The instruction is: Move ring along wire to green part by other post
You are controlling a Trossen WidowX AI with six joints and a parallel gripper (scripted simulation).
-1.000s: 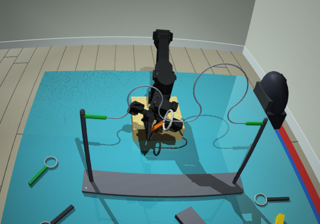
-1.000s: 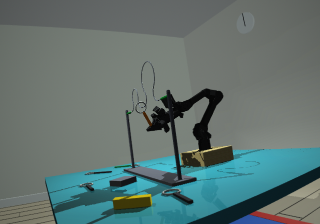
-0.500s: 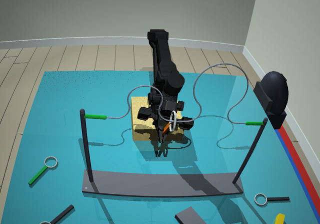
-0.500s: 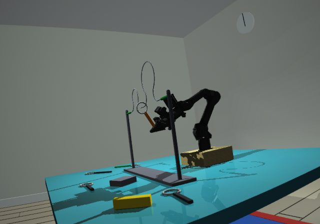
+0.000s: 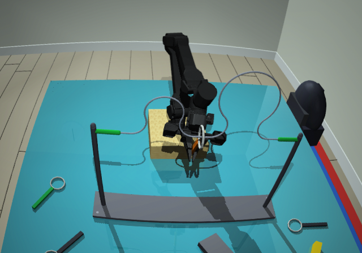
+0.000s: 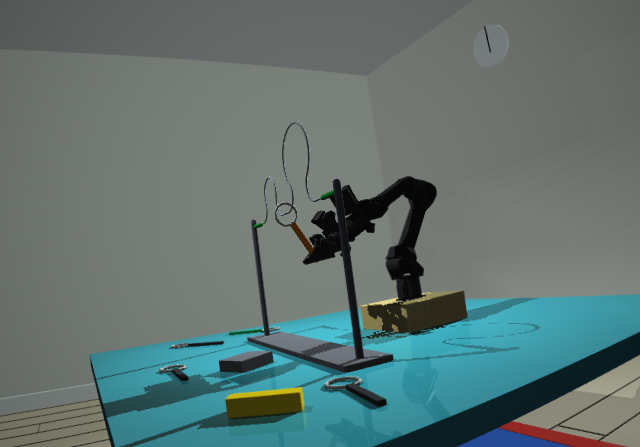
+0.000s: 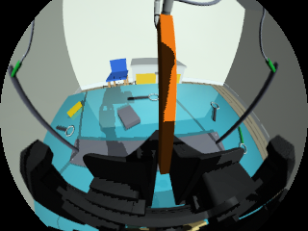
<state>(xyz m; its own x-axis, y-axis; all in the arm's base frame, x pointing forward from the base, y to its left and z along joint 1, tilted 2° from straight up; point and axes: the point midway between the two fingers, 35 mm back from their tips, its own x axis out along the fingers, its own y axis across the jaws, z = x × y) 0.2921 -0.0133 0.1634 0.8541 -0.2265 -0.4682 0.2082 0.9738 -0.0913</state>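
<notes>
Right now the ring with orange handle is 1 cm ahead of my gripper tip and 9 cm above it. Also, from my gripper tip: grey block (22 cm ahead, 7 cm to the left, 20 cm below); then yellow block (33 cm ahead, 42 cm to the left, 20 cm below).
</notes>
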